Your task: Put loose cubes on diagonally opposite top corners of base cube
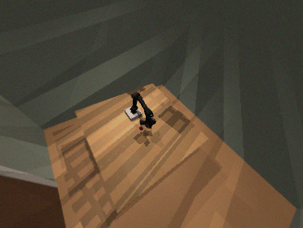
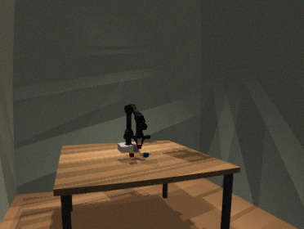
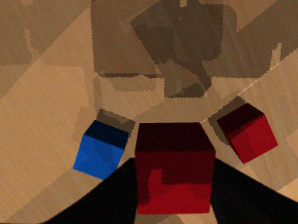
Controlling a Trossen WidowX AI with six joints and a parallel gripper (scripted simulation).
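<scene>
My gripper tip is 80 mm above the blue base cube, 60 mm to the right of it and 10 mm short of it.
</scene>
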